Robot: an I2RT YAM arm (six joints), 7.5 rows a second.
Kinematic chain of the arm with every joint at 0, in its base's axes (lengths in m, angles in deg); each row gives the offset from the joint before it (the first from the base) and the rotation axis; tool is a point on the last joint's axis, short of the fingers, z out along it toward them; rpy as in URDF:
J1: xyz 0 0 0.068 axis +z
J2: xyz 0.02 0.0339 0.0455 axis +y
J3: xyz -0.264 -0.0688 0 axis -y
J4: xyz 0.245 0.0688 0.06 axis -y
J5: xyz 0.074 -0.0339 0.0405 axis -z
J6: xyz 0.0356 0 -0.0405 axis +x
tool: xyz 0 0 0 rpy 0 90 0
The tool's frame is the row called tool.
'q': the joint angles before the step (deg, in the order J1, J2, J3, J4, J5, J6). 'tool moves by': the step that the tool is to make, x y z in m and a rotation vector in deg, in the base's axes. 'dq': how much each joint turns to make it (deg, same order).
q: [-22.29 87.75 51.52 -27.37 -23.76 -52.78]
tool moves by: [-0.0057 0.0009 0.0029 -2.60 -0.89 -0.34]
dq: [-0.04 -2.05 -1.42 0.90 1.98 -0.73]
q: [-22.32 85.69 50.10 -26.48 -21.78 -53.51]
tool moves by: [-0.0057 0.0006 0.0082 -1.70 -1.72 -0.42]
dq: [-0.22 -2.63 -0.77 0.28 0.90 -0.29]
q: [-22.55 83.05 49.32 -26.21 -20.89 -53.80]
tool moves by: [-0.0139 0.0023 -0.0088 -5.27 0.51 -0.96]
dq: [-0.08 -2.87 -4.57 2.64 4.81 -1.91]
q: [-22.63 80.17 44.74 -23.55 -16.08 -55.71]
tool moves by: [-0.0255 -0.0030 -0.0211 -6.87 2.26 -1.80]
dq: [-2.11 -3.31 -7.56 4.02 6.02 -4.06]
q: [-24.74 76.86 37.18 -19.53 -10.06 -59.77]
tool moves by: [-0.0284 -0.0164 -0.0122 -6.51 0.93 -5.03]
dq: [-6.10 -3.64 -5.98 4.00 4.72 -4.18]
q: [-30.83 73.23 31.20 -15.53 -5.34 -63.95]
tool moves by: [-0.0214 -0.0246 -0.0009 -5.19 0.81 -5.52]
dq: [-7.93 -1.52 -1.72 2.17 2.62 -4.62]
